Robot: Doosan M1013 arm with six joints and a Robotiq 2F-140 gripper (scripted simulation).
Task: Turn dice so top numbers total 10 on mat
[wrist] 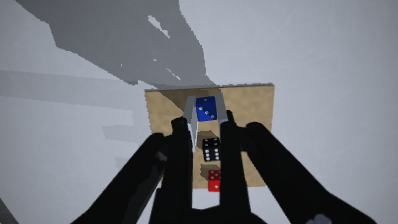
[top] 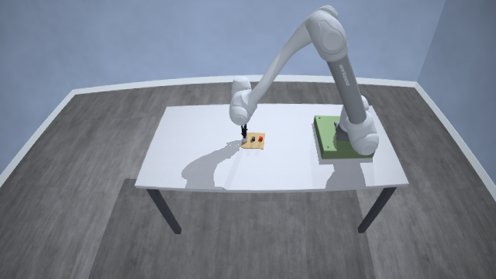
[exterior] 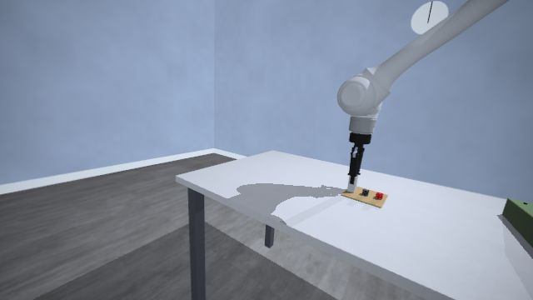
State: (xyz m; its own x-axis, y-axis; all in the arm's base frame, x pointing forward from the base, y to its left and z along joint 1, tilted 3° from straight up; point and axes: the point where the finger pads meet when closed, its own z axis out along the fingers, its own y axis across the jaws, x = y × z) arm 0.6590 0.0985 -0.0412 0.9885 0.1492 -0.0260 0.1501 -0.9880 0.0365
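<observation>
The blue die is 3 cm below my hand. The rest, counted from my hand: black die (5 cm behind, 3 cm below, 1 cm to the right); tan mat (5 cm behind, 4 cm below, 1 cm to the right); red die (10 cm behind, 3 cm below, 1 cm to the right).
</observation>
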